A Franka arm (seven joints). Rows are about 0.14 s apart.
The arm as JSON. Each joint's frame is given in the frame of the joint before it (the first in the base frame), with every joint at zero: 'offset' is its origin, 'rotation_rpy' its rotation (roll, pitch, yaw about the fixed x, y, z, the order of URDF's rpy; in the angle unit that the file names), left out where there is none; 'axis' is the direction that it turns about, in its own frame. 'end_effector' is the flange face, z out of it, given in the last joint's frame.
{
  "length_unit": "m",
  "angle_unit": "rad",
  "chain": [
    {
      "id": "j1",
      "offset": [
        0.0,
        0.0,
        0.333
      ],
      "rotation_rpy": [
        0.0,
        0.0,
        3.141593
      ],
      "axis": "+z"
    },
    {
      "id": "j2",
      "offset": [
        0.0,
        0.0,
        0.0
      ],
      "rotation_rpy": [
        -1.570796,
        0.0,
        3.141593
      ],
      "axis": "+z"
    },
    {
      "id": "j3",
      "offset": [
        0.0,
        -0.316,
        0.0
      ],
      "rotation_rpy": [
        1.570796,
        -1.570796,
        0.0
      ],
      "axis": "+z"
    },
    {
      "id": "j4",
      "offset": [
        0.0,
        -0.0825,
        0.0
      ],
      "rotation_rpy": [
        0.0,
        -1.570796,
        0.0
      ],
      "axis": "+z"
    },
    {
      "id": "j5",
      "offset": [
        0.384,
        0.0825,
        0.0
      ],
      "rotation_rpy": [
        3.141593,
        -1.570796,
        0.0
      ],
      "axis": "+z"
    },
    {
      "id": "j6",
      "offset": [
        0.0,
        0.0,
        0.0
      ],
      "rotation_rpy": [
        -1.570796,
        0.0,
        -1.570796
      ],
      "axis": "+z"
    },
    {
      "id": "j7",
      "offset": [
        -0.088,
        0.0,
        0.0
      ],
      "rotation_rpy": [
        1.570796,
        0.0,
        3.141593
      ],
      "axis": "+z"
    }
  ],
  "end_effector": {
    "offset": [
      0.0,
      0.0,
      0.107
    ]
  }
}
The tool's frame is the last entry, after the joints.
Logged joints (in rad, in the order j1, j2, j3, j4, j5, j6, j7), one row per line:
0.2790 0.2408 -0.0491 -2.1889 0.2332 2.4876 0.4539
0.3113 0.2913 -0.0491 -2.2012 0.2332 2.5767 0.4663
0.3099 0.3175 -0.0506 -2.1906 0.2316 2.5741 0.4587
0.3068 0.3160 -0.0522 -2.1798 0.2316 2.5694 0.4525
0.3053 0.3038 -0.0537 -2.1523 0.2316 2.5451 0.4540
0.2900 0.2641 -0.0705 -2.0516 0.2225 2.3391 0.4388
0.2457 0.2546 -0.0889 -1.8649 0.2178 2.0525 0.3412
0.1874 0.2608 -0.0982 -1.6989 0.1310 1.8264 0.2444
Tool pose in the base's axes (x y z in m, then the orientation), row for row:
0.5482 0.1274 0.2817 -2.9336 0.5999 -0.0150
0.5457 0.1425 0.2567 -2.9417 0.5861 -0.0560
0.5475 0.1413 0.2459 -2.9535 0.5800 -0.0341
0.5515 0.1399 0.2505 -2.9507 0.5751 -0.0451
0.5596 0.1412 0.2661 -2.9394 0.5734 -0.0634
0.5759 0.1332 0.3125 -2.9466 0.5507 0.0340
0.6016 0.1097 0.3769 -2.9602 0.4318 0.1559
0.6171 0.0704 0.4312 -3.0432 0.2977 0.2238
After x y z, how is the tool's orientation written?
As a rotation vector, in radians.
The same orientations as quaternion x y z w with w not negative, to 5 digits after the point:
-0.97706 0.19980 -0.00500 0.07356
-0.97810 0.19487 -0.01862 0.07072
-0.97908 0.19227 -0.01130 0.06570
-0.97918 0.19085 -0.01497 0.06746
-0.97866 0.19091 -0.02111 0.07299
-0.98038 0.18323 0.01131 0.07183
-0.98555 0.14376 0.05190 0.07294
-0.99188 0.09703 0.07294 0.03783

